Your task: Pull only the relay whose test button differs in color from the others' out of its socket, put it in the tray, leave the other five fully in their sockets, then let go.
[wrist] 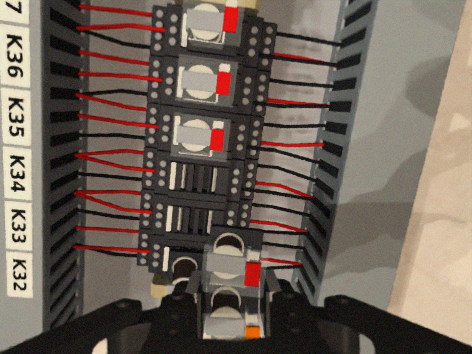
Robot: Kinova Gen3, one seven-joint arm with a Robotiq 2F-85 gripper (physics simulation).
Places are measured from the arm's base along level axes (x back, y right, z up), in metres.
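Pixels of known places: gripper, fingertip midpoint: (pixel 233 289).
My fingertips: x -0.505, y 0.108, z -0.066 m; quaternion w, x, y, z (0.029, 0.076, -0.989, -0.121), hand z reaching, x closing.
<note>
Ahead of a thing's pixels: the offset from my fingertips to its middle. "*": to the spot under its first point.
My gripper (pixel 233 289) is shut on two clear-cased relays held one against the other: a relay with an orange test button @(dx -0.001, dy +0.007, dz +0.008 m) (pixel 226 326) low between the fingers, and a relay with a red test button @(dx +0.002, dy -0.020, dz +0.003 m) (pixel 227 264) just beyond it. They hang over the near end of the socket row. Three relays with red buttons @(dx +0.028, dy -0.128, dz -0.029 m) (pixel 205 22) @(dx +0.027, dy -0.100, dz -0.029 m) (pixel 201 82) @(dx +0.026, dy -0.073, dz -0.029 m) (pixel 194 137) sit in the far sockets. Two sockets (pixel 194 177) (pixel 189 220) stand empty. The nearest socket @(* dx +0.047, dy +0.009, dz -0.049 m) (pixel 156 253) is partly hidden; a dark round shape with a pale rim shows there, and I cannot tell its seating. The tray does not show.
Slotted grey wire ducts @(dx +0.124, dy -0.071, dz -0.044 m) (pixel 59 165) @(dx -0.071, dy -0.076, dz -0.044 m) (pixel 367 150) run along both sides. Red and black wires @(* dx +0.087, dy -0.098, dz -0.074 m) (pixel 117 77) @(* dx -0.031, dy -0.098, dz -0.055 m) (pixel 300 105) reach from them to the sockets. White labels @(* dx +0.114, dy -0.046, dz -0.014 m) (pixel 17 167) line the left duct. A beige end block @(dx +0.024, dy +0.029, dz -0.052 m) (pixel 159 287) shows at the row's near end.
</note>
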